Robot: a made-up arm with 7 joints. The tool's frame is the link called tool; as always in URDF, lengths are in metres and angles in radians. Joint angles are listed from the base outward.
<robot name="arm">
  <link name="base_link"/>
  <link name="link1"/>
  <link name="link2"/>
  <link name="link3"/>
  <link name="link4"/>
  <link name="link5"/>
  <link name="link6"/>
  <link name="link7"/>
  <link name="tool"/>
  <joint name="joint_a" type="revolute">
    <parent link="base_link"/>
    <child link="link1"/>
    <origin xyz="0 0 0.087" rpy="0 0 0"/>
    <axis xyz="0 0 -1"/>
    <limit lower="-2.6" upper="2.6"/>
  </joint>
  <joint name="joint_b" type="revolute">
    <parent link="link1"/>
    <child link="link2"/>
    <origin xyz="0.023 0.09 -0.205" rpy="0 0 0"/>
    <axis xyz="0 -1 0"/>
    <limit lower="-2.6" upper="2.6"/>
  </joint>
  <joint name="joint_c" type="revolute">
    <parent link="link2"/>
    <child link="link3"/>
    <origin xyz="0.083 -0.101 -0.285" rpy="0 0 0"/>
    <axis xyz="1 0 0"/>
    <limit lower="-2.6" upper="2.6"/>
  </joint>
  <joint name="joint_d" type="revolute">
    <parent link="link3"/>
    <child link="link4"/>
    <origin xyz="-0.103 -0.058 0.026" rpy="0 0 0"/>
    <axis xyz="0 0 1"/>
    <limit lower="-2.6" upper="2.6"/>
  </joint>
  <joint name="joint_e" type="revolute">
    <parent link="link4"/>
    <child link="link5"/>
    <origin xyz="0.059 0.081 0.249" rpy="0 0 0"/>
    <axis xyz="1 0 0"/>
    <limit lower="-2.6" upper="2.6"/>
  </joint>
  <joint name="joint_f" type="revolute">
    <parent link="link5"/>
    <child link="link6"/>
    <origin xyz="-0.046 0.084 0.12" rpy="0 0 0"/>
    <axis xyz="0 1 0"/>
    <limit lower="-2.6" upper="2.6"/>
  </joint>
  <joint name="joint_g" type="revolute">
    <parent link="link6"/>
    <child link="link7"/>
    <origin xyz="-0.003 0.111 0.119" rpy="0 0 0"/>
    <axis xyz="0 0 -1"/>
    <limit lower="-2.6" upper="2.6"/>
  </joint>
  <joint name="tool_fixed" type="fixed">
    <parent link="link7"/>
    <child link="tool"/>
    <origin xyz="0.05 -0.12 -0.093" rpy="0 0 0"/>
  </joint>
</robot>
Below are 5 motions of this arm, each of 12 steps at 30 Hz.
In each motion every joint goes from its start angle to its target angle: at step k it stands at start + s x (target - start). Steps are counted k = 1, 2, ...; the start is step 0. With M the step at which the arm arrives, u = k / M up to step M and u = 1 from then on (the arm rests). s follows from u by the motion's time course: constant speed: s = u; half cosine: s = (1 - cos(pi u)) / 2; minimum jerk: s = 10 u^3 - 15 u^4 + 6 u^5.
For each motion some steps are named. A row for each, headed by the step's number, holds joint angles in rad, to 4 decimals.
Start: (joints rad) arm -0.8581 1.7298 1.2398 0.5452 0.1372 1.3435 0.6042
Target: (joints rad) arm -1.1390 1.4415 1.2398 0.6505 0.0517 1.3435 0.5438
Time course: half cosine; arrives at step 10
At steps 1, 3, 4, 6, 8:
1: -0.8650 1.7227 1.2398 0.5478 0.1351 1.3435 0.6027
3: -0.9160 1.6704 1.2398 0.5669 0.1196 1.3435 0.5918
4: -0.9551 1.6302 1.2398 0.5816 0.1077 1.3435 0.5833
6: -1.0420 1.5411 1.2398 0.6141 0.0812 1.3435 0.5647
8: -1.1122 1.4690 1.2398 0.6404 0.0599 1.3435 0.5496

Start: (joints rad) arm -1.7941 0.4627 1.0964 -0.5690 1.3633 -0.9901 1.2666
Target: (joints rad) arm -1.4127 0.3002 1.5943 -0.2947 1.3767 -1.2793 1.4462
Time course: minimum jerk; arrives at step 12
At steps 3, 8, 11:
3: -1.7546 0.4459 1.1479 -0.5406 1.3647 -1.0200 1.2852
8: -1.4927 0.3343 1.4898 -0.3523 1.3739 -1.2186 1.4085
11: -1.4146 0.3010 1.5918 -0.2961 1.3766 -1.2778 1.4453

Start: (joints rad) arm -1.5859 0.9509 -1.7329 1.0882 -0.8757 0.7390 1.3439
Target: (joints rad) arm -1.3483 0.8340 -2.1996 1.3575 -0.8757 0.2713 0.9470
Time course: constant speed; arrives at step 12
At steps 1, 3, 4, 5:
1: -1.5661 0.9412 -1.7718 1.1106 -0.8757 0.7000 1.3108
3: -1.5265 0.9217 -1.8496 1.1555 -0.8757 0.6221 1.2447
4: -1.5067 0.9119 -1.8885 1.1780 -0.8757 0.5831 1.2116
5: -1.4869 0.9022 -1.9274 1.2004 -0.8757 0.5441 1.1785

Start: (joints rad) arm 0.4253 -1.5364 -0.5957 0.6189 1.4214 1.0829 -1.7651
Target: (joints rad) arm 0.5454 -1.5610 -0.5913 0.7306 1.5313 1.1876 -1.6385
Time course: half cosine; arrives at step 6
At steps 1, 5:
1: 0.4333 -1.5380 -0.5954 0.6264 1.4288 1.0899 -1.7566
5: 0.5374 -1.5594 -0.5916 0.7231 1.5239 1.1806 -1.6470

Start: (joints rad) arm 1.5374 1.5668 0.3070 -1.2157 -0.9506 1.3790 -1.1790
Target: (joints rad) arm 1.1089 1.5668 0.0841 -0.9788 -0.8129 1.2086 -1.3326
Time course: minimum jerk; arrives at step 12
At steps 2, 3, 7, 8, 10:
2: 1.5222 1.5668 0.2991 -1.2073 -0.9457 1.3730 -1.1845
3: 1.4930 1.5668 0.2839 -1.1912 -0.9363 1.3614 -1.1949
7: 1.2574 1.5668 0.1614 -1.0609 -0.8606 1.2677 -1.2794
8: 1.1988 1.5668 0.1309 -1.0285 -0.8418 1.2444 -1.3004
10: 1.1241 1.5668 0.0920 -0.9872 -0.8178 1.2146 -1.3271

